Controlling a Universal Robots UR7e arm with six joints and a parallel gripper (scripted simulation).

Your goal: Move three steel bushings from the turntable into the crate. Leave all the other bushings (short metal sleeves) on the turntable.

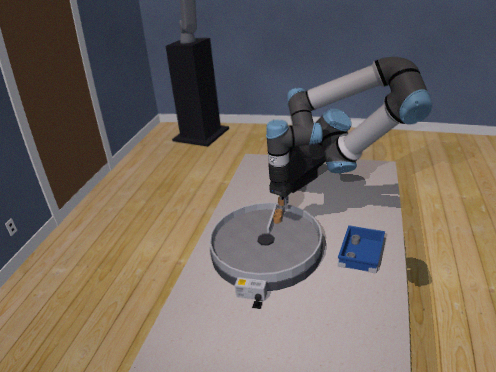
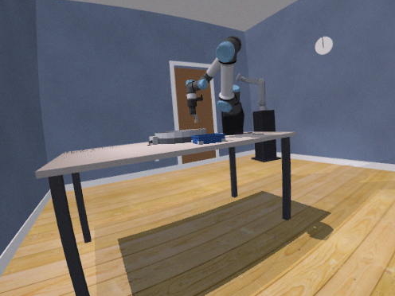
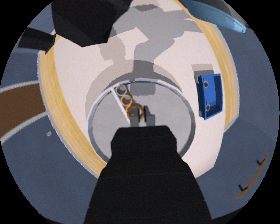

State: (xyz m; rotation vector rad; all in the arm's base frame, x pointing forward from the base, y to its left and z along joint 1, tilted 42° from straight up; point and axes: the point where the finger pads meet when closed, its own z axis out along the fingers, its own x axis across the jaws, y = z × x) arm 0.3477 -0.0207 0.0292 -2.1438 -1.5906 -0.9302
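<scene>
Now: hand 14 cm short of the round grey turntable, 2 cm to the left of it and 11 cm above it. Also, from my hand: blue crate (3 cm ahead, 33 cm to the left, 13 cm below).
</scene>
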